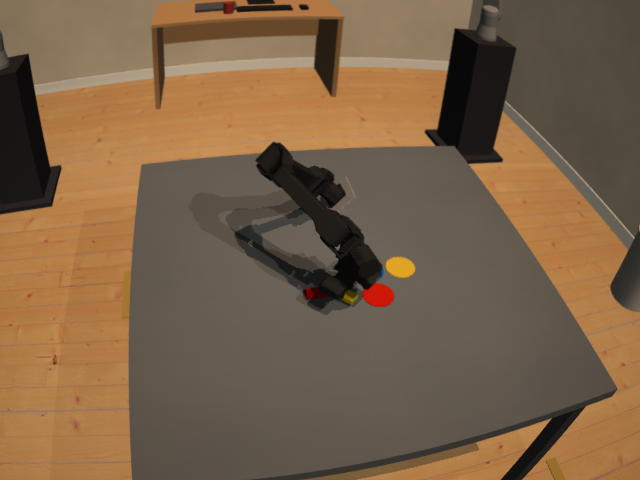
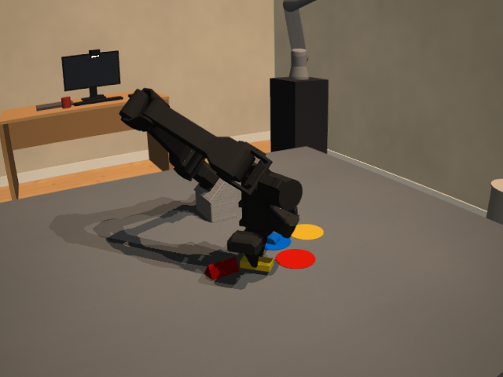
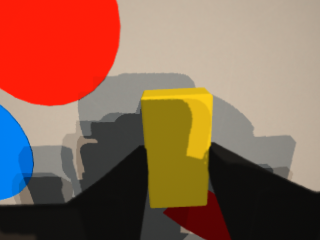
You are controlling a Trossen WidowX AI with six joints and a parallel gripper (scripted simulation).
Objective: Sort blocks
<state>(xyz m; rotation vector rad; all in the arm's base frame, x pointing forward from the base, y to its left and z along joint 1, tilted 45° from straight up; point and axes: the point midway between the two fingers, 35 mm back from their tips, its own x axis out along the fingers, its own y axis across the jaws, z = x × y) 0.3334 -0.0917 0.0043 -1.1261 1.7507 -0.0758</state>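
The yellow circle is 20 cm to the left of my hand, 9 cm behind it and 5 cm below it. From my hand the other things lie so: yellow block (4 cm below); then red circle (10 cm to the left, 5 cm below, 1 cm ahead); then red block (7 cm to the right, 4 cm below, 4 cm behind).
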